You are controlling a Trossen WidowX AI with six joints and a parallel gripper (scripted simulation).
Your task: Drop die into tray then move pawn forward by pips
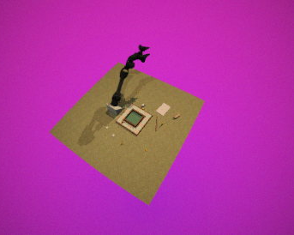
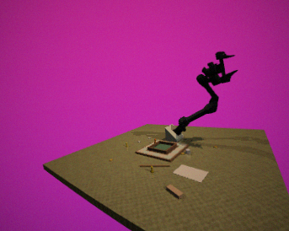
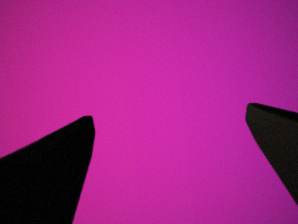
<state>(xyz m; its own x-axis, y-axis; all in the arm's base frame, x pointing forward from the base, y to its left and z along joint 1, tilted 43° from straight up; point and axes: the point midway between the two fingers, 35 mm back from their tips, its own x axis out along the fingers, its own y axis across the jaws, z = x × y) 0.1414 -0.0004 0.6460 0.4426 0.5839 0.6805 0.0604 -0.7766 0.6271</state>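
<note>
Right now the white die is 11 cm ahead of my gripper tip, 27 cm to the right of it and 53 cm below it. The rest, counted from my gripper tip: green dice tray (13 cm ahead, 46 cm to the right, 53 cm below); then thin stick (36 cm ahead, 36 cm to the right, 53 cm below); then sheet (32 cm ahead, 17 cm to the right, 54 cm below).
</note>
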